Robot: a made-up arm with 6 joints. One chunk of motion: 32 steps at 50 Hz.
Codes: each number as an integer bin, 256 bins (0 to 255) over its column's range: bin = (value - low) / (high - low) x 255, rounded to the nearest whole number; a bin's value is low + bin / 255 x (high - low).
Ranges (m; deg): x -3.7..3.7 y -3.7..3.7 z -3.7..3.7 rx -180..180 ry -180..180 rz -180..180
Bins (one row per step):
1: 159 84 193 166 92 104
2: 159 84 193 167 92 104
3: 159 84 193 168 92 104
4: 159 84 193 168 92 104
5: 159 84 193 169 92 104
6: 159 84 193 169 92 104
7: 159 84 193 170 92 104
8: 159 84 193 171 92 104
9: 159 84 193 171 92 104
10: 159 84 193 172 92 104
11: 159 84 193 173 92 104
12: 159 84 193 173 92 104
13: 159 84 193 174 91 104
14: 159 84 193 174 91 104
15: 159 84 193 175 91 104
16: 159 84 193 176 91 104
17: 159 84 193 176 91 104
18: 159 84 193 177 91 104
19: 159 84 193 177 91 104
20: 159 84 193 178 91 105
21: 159 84 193 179 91 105
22: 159 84 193 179 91 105
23: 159 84 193 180 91 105
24: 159 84 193 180 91 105
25: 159 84 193 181 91 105
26: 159 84 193 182 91 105
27: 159 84 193 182 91 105
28: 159 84 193 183 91 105
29: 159 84 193 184 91 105
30: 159 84 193 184 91 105
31: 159 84 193 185 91 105
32: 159 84 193 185 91 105
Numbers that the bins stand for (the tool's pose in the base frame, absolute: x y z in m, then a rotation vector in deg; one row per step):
1: 0.9141 -1.2624 1.9008 54.35 -50.12 -33.18
2: 0.9141 -1.2624 1.9008 55.76 -50.12 -33.18
3: 0.9141 -1.2624 1.9008 57.18 -50.12 -33.18
4: 0.9141 -1.2624 1.9008 57.18 -50.12 -33.18
5: 0.9141 -1.2624 1.9008 58.59 -50.12 -33.18
6: 0.9141 -1.2624 1.9008 58.59 -50.12 -33.18
7: 0.9141 -1.2624 1.9008 60.00 -50.12 -33.18
8: 0.9141 -1.2624 1.9008 61.41 -50.12 -33.18
9: 0.9141 -1.2624 1.9008 61.41 -50.12 -33.18
10: 0.9141 -1.2624 1.9008 62.82 -50.12 -33.18
11: 0.9141 -1.2624 1.9008 64.24 -50.12 -33.18
12: 0.9141 -1.2624 1.9008 64.24 -50.12 -33.18
13: 0.9141 -1.2624 1.9008 65.65 -51.53 -33.18
14: 0.9141 -1.2624 1.9008 65.65 -51.53 -33.18
15: 0.9141 -1.2624 1.9008 67.06 -51.53 -33.18
16: 0.9141 -1.2624 1.9008 68.47 -51.53 -33.18
17: 0.9141 -1.2624 1.9008 68.47 -51.53 -33.18
18: 0.9141 -1.2624 1.9008 69.88 -51.53 -33.18
19: 0.9141 -1.2624 1.9008 69.88 -51.53 -33.18
20: 0.9141 -1.2624 1.9008 71.29 -51.53 -31.76
21: 0.9141 -1.2624 1.9008 72.71 -51.53 -31.76
22: 0.9141 -1.2624 1.9008 72.71 -51.53 -31.76
23: 0.9141 -1.2624 1.9008 74.12 -51.53 -31.76
24: 0.9141 -1.2624 1.9008 74.12 -51.53 -31.76
25: 0.9141 -1.2624 1.9008 75.53 -51.53 -31.76
26: 0.9141 -1.2624 1.9008 76.94 -51.53 -31.76
27: 0.9141 -1.2624 1.9008 76.94 -51.53 -31.76
28: 0.9141 -1.2624 1.9008 78.35 -51.53 -31.76
29: 0.9141 -1.2624 1.9008 79.76 -51.53 -31.76
30: 0.9141 -1.2624 1.9008 79.76 -51.53 -31.76
31: 0.9141 -1.2624 1.9008 81.18 -51.53 -31.76
32: 0.9141 -1.2624 1.9008 81.18 -51.53 -31.76

